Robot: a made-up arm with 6 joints. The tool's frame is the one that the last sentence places.
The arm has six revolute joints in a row. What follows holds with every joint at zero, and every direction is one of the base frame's. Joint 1 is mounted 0.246 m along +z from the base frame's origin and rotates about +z. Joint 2 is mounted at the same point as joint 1 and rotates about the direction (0, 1, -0.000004). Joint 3 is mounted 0.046 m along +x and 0.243 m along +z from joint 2 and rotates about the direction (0, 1, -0.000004). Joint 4 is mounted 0.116 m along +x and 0.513 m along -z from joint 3 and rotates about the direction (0, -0.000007, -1). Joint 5 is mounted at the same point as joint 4 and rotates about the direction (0, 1, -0.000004). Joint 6 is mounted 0.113 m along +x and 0.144 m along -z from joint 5 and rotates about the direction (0, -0.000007, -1). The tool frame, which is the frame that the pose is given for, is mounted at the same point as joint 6; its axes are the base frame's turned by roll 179.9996, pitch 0 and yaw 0 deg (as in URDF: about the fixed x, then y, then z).
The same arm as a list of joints. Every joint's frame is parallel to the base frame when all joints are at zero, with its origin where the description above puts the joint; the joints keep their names.
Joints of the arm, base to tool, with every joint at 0 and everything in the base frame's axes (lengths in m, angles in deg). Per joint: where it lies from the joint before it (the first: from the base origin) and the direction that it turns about. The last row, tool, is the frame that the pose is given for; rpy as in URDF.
joint 1: axis 0 0 1 origin 0.0000 0.0000 0.2460
joint 2: axis 0 1 0 origin 0.0000 0.0000 0.0000
joint 3: axis 0 1 0 origin 0.0460 0.0000 0.2430
joint 4: axis 0 0 -1 origin 0.1160 0.0000 -0.5130
joint 5: axis 0 1 0 origin 0.0000 0.0000 0.0000
joint 6: axis 0 0 -1 origin 0.1130 0.0000 -0.1440
tool: origin 0.0000 0.0000 0.0000 rpy 180.00 0.00 0.00

